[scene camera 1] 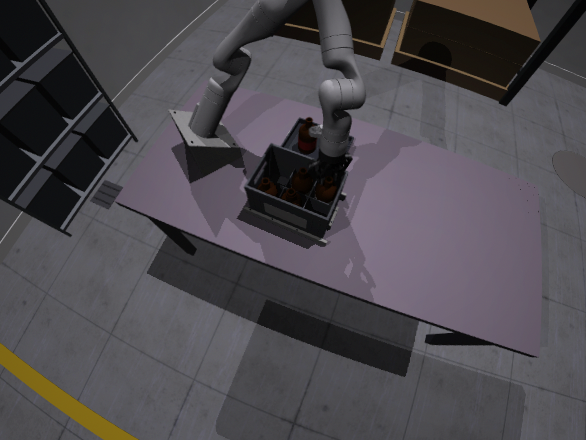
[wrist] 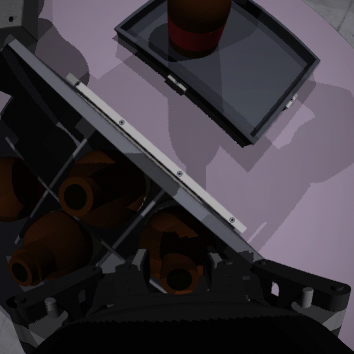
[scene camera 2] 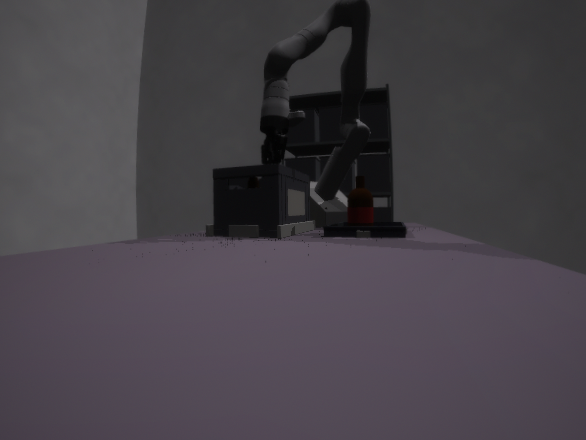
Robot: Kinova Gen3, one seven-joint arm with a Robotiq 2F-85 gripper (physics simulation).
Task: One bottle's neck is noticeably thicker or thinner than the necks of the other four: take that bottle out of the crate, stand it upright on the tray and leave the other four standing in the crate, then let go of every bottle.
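Pixels of known places: gripper, fingertip midpoint: (scene camera 1: 327,180) (wrist: 176,260); arm's base, link origin: (scene camera 1: 202,130) (scene camera 2: 324,193).
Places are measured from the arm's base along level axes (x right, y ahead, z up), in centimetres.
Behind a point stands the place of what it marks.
A brown bottle with a red band (scene camera 1: 307,137) {x -21.2, y 33.0, z -3.3 cm} (scene camera 2: 360,207) {x -25.3, y 34.9, z -6.5 cm} (wrist: 197,25) {x -21.8, y 34.1, z -4.7 cm} stands upright on the dark tray (scene camera 2: 390,232) {x -35.4, y 45.9, z -12.3 cm} (wrist: 250,85) {x -25.9, y 42.2, z -13.0 cm}. The grey crate (scene camera 1: 314,225) {x 7.6, y 54.1, z -3.2 cm} (scene camera 2: 245,212) {x -2.4, y 55.9, z -7.4 cm} (wrist: 192,202) {x -9.7, y 46.7, z 4.1 cm} holds a right-hand bottle (scene camera 1: 326,191) {x -3.9, y 51.2, z -1.1 cm} (wrist: 170,232) {x -6.7, y 48.4, z -1.2 cm}, a back middle bottle (scene camera 1: 302,181) {x -2.5, y 42.9, z -0.9 cm} (wrist: 112,200) {x -4.8, y 43.5, z -0.8 cm}, a front middle bottle (scene camera 1: 291,197) {x 5.7, y 44.1, z 1.8 cm} (wrist: 60,240) {x 1.9, y 43.2, z -1.6 cm} and a left bottle (scene camera 1: 267,187) {x 6.7, y 35.6, z 1.0 cm} (wrist: 10,190) {x 3.7, y 36.2, z -1.7 cm}, partly cut off in the wrist view. My gripper (scene camera 1: 327,170) {x -6.1, y 49.8, z 1.1 cm} (scene camera 2: 273,160) (wrist: 176,260) {x -6.1, y 49.8, z 1.1 cm} is open, pointing down at the crate's rim height. Its fingers stand on either side of the right-hand bottle's neck in the wrist view, without gripping it.
The tray lies behind the crate, across its long wall. A pale rail (wrist: 150,147) {x -9.6, y 41.0, z -10.5 cm} runs along the crate's foot. The robot's base (scene camera 1: 200,130) {x 2.2, y 2.7, z 3.7 cm} stands on the table (scene camera 1: 440,225) {x -23.8, y 92.3, z -13.4 cm}, left of the crate. A shelf rack with dark boxes and large brown boxes stand beyond the table.
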